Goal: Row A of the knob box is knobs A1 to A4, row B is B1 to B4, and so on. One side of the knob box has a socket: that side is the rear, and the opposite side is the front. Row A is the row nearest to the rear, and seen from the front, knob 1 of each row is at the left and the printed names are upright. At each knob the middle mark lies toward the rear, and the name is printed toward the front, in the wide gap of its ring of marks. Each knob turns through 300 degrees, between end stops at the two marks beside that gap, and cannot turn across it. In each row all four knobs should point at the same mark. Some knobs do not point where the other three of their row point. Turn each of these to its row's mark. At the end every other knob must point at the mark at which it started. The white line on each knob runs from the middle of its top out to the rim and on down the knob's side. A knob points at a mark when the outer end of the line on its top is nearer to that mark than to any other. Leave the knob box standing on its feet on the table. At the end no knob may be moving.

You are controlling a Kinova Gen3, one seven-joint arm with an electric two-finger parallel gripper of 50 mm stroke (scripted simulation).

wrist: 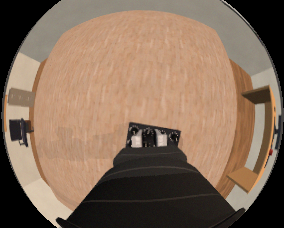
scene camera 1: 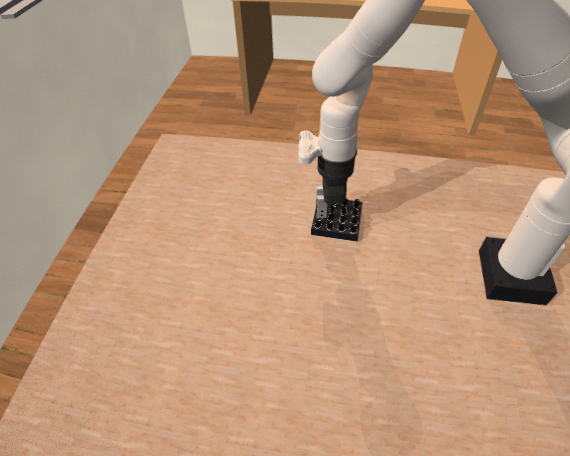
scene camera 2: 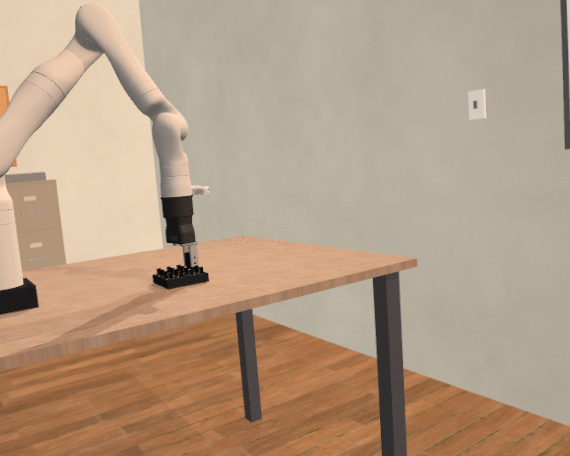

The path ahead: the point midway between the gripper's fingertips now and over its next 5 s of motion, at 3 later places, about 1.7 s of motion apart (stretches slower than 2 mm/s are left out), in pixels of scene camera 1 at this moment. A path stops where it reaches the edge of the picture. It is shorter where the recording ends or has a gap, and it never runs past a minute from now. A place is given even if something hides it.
My gripper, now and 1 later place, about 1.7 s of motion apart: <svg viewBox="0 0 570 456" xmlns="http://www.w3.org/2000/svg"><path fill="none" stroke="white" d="M321 212L325 166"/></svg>
